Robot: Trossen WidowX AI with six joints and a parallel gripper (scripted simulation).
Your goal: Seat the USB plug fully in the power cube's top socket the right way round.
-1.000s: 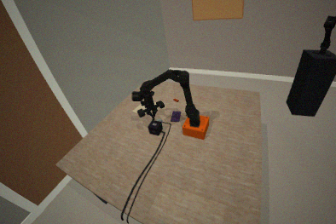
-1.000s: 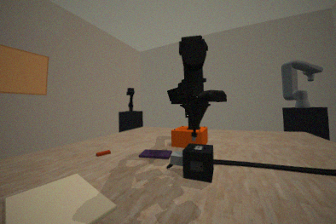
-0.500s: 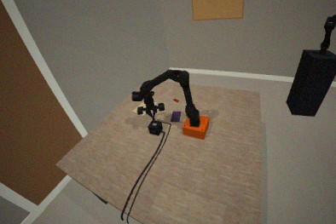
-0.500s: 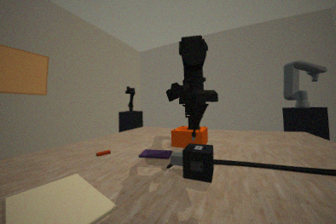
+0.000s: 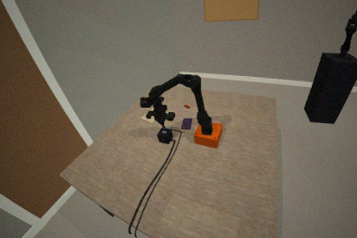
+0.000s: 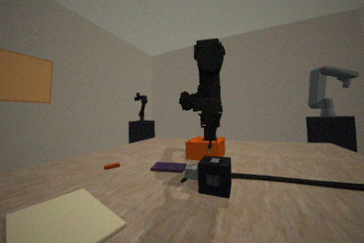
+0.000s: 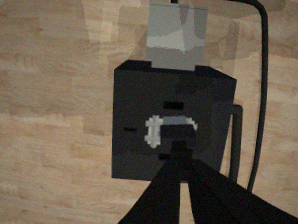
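The dark USB plug lies 20 mm below my gripper tip. From my gripper tip the other things lie so: cream sheet 250 mm to the right, 230 mm ahead, 130 mm below; purple flat piece 180 mm to the right, 130 mm below, 100 mm behind; small red piece 400 mm to the right, 130 mm below, 40 mm behind.
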